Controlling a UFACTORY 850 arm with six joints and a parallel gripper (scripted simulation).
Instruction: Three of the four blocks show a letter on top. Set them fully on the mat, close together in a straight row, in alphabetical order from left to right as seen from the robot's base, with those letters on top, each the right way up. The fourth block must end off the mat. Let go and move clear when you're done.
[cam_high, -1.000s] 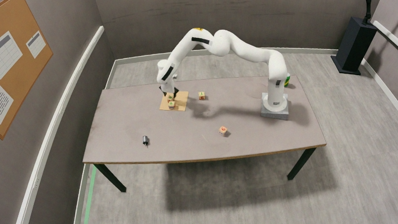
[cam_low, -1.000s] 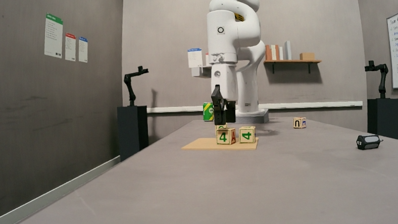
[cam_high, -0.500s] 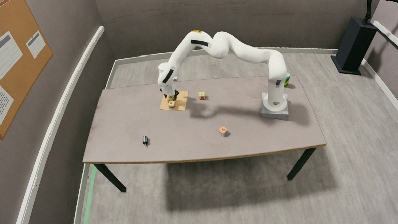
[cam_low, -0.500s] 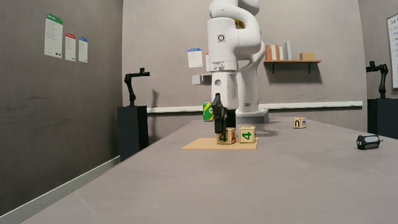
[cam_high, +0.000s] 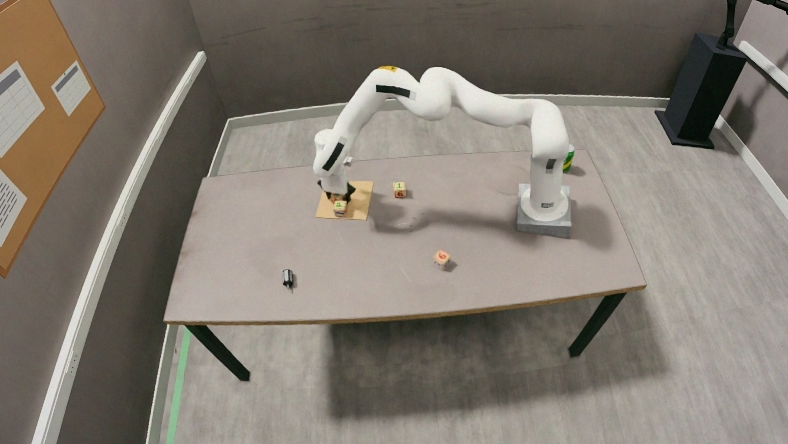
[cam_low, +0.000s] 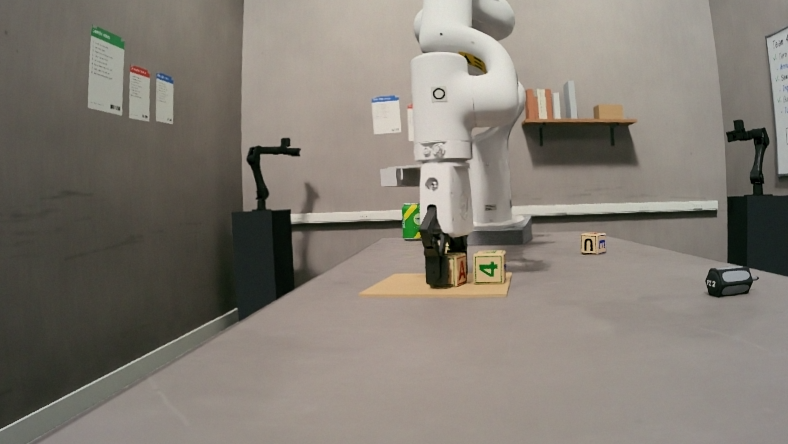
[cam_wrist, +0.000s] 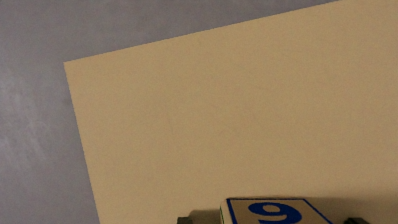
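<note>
My hand is 20 mm past the tan mat, 20 mm above it and 10 mm to the left of it. Round my hand: green can 940 mm behind, 240 mm to the right, 40 mm above; then black device 390 mm to the left, 120 mm ahead, 10 mm below.
</note>
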